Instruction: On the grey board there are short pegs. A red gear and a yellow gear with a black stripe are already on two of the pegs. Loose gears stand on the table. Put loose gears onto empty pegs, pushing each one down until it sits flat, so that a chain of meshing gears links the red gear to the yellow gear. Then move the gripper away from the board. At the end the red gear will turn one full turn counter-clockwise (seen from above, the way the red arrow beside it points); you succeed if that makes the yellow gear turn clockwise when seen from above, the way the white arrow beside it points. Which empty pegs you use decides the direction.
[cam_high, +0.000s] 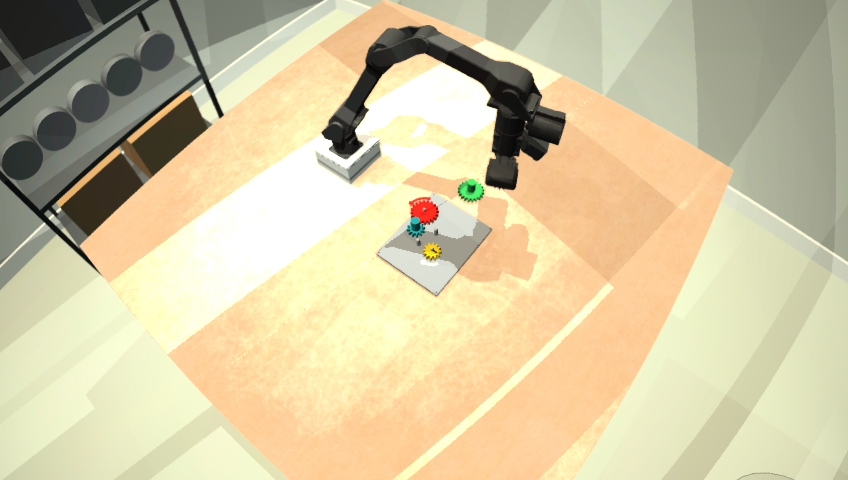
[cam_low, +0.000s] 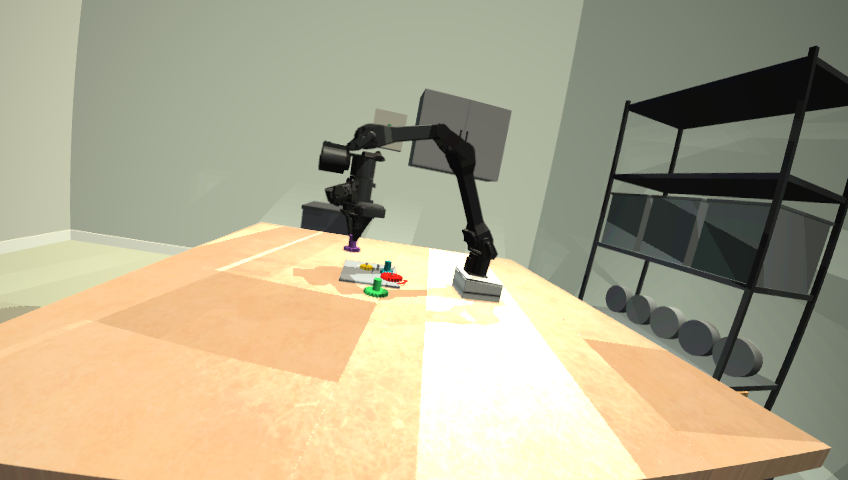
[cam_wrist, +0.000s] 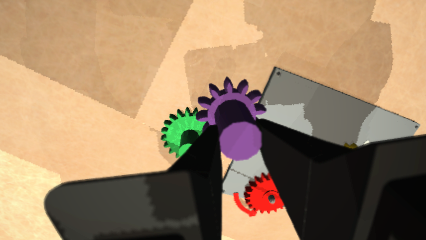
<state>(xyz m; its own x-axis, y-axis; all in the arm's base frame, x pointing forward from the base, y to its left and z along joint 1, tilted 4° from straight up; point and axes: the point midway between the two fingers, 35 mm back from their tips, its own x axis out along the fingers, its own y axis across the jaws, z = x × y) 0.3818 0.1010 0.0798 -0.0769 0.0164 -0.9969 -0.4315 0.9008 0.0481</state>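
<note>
Right now the teal gear is 16 cm to the right of my gripper tip, 11 cm below it and 11 cm behind it. From my gripper tip the other things lie so: red gear (12 cm behind, 11 cm to the right, 11 cm below); then green gear (11 cm below, 8 cm behind, 1 cm to the left); then purple gear (1 cm below).
</note>
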